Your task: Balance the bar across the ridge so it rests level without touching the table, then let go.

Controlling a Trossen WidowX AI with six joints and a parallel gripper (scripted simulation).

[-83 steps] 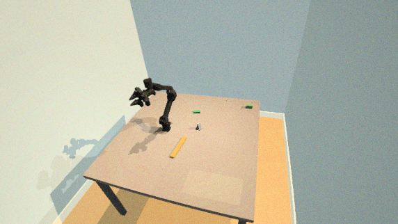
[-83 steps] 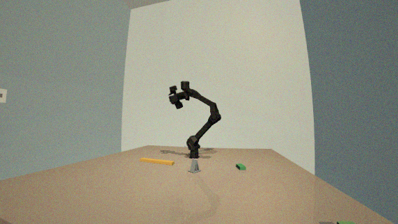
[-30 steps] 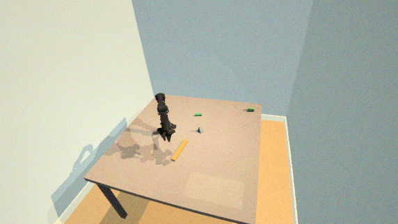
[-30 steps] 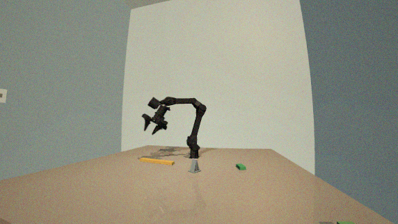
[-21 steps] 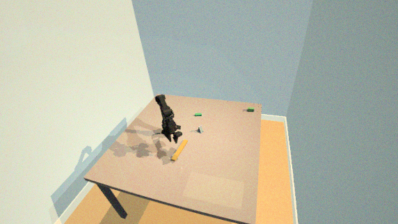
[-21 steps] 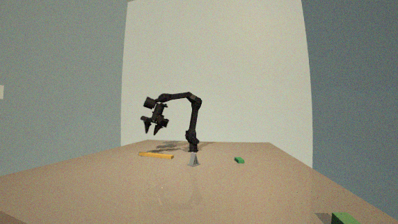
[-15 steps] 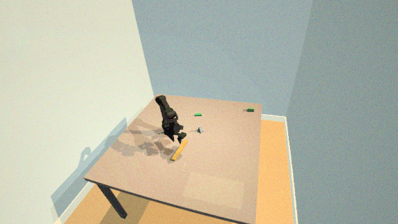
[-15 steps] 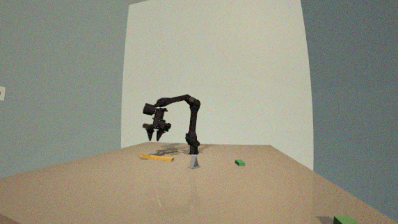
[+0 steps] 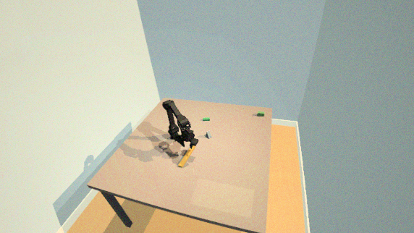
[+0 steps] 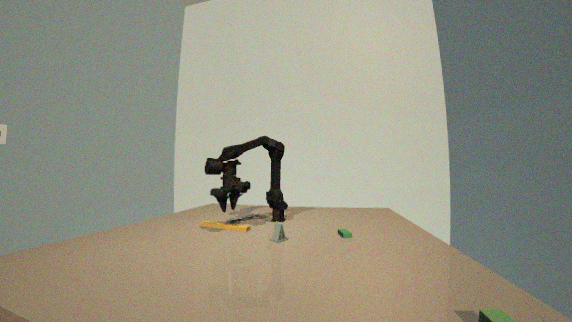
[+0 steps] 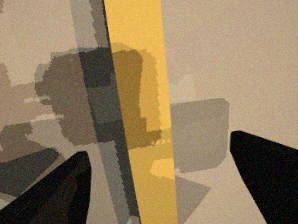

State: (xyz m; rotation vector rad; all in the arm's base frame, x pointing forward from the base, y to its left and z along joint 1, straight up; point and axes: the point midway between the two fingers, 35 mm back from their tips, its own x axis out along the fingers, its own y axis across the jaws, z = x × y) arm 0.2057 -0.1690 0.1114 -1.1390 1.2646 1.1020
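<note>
Right now the bar is 7 cm below my gripper tip and 3 cm to the right of it. Round my gripper tip: green block: 67 cm to the left, 53 cm ahead, 6 cm below.
</note>
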